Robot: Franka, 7 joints.
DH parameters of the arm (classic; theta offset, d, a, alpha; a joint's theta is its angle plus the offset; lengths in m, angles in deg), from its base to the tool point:
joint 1: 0 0.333 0 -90
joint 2: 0 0 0 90
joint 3: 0 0.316 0.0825 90
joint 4: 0 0 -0.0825 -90
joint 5: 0 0.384 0 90
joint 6: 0 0 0.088 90
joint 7: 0 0.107 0 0
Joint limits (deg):
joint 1: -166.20..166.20
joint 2: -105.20..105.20
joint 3: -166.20..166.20
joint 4: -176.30..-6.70
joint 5: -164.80..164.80
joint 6: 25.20..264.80
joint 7: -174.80..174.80
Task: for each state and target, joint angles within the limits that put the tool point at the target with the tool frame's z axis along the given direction. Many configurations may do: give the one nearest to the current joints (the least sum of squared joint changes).
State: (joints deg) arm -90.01 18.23 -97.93 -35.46 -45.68 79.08 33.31
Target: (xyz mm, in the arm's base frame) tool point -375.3 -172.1 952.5 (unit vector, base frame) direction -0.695 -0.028 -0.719
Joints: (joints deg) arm -76.71 -13.55 -51.46 -53.87 -41.45 83.57 33.31
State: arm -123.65 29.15 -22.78 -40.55 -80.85 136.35 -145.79
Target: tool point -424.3 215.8 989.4 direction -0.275 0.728 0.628
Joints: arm -153.88 -3.77 -49.94 -61.30 -118.07 143.64 -145.79
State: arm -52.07 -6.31 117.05 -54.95 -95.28 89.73 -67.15
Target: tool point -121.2 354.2 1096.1 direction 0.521 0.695 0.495
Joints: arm -34.10 -5.29 137.92 -35.38 -78.87 134.28 -67.15
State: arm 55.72 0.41 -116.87 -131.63 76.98 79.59 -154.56
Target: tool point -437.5 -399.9 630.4 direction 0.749 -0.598 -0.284
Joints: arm 10.42 -12.48 -156.24 -83.34 66.46 74.90 -154.56
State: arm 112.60 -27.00 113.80 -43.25 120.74 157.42 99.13
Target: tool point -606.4 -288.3 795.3 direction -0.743 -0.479 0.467
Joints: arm 63.63 -38.58 109.93 -46.93 152.71 163.56 99.13
